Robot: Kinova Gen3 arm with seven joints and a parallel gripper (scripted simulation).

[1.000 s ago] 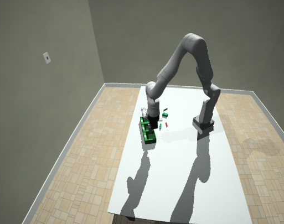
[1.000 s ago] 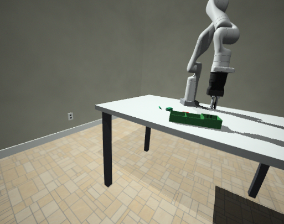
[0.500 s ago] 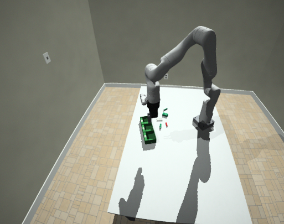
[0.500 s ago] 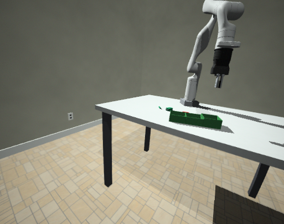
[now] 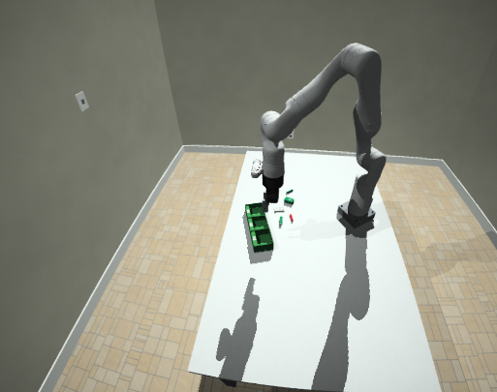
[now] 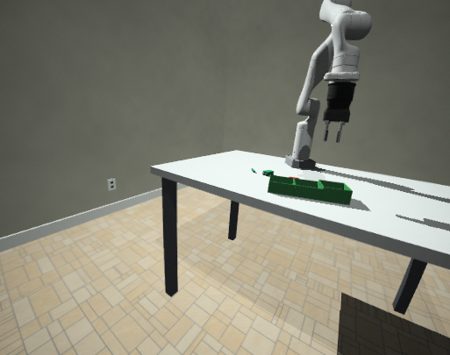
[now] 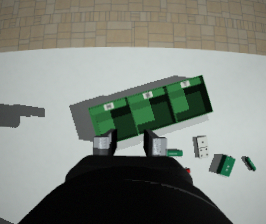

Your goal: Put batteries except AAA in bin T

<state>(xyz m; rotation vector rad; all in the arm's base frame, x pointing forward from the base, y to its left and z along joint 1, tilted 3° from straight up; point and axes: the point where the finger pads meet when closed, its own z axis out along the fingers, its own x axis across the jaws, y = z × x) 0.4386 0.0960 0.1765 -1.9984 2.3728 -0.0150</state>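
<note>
My hand is 12 cm past the green block-shaped battery, 22 cm to the left of it and 19 cm above it. Round my hand: green bin tray (3 cm ahead, 5 cm to the right, 18 cm below); then white domino (8 cm behind, 16 cm to the right, 20 cm below); then red battery (13 cm behind, 10 cm to the right, 20 cm below).
</note>
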